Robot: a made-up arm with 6 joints.
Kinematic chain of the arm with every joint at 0, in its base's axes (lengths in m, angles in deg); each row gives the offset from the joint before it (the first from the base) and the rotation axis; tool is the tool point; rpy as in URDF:
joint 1: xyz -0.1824 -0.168 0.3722 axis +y
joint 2: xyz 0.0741 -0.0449 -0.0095 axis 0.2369 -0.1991 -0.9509
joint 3: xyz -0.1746 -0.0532 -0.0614 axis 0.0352 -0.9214 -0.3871
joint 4: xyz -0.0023 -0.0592 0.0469 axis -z
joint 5: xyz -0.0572 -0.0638 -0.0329 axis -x
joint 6: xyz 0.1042 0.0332 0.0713 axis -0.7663 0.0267 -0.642
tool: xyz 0.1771 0.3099 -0.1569 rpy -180 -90 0
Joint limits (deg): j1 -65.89..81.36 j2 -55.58..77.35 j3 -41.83..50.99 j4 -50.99..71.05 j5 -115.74..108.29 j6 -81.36..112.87
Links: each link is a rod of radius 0.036 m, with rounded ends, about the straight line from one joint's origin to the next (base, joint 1, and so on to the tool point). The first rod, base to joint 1, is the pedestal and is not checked.
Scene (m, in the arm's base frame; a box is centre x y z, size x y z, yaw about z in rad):
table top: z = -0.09
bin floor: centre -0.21 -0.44 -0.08 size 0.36 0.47 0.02 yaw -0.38
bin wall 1: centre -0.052 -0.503 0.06 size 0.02 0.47 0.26 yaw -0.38
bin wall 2: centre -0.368 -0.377 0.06 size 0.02 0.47 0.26 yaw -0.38
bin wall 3: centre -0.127 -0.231 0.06 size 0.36 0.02 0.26 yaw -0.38
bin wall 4: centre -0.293 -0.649 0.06 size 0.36 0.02 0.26 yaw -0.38
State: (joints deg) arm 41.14 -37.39 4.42 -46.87 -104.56 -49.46
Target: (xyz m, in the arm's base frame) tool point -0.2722 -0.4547 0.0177
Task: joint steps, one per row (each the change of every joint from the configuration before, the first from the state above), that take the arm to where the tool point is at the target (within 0.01 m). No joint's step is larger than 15 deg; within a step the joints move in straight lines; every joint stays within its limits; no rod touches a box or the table.
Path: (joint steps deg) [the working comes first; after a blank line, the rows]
Joints at the target: 49.34 -28.18 -17.80 35.28 -37.45 65.94
Straight joint move there: touches bin wall 3.

1: 4.60 12.91 1.41 11.40 7.03 14.37
2: 4.60 12.90 1.42 11.39 7.03 14.37
3: 4.60 12.91 1.41 11.40 7.03 14.37
4: 4.60 12.91 1.42 11.39 7.04 14.37
5: 4.60 12.90 1.41 11.40 7.03 14.37
6: 4.60 12.91 1.42 11.40 7.03 14.37
7: 4.60 12.91 1.41 11.39 7.03 14.37
8: -4.00 -13.53 -5.35 0.40 2.98 2.47
9: -4.00 -13.52 -5.35 0.40 2.99 2.47
10: -4.00 -13.52 -5.36 0.39 2.98 2.47
11: -4.00 -13.53 -5.35 0.40 2.98 2.46
12: -4.00 -13.52 -5.35 0.40 2.98 2.47
13: -4.00 -13.52 -5.36 0.39 2.98 2.47

